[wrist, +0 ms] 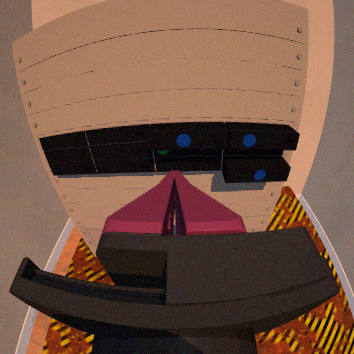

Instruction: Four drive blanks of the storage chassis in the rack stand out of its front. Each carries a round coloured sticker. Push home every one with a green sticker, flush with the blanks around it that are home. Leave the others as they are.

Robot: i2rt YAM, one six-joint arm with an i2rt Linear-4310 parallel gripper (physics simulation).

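Note:
The black storage chassis [67, 152] crosses the rack front. A blank with a blue sticker [183, 140] stands out in the top row, middle column. Another blue-stickered blank [249, 140] stands out to its right, and a third blue-stickered blank [259, 175] stands out below that at the bottom right. A green sticker [163, 151] shows partly under the upper middle blank, which hides the rest of it; its blank lies back behind the protruding ones and looks level with the face around it. My gripper [173, 177] is shut and empty, its magenta tips just below the chassis's lower edge in the view.
Tan rack panels [170, 75] with screws along their sides lie above and below the chassis. A floor area with black and yellow stripes and rusty orange patches [320, 310] shows at the lower left and right, bordered by pale edges. Grey ground shows at both sides.

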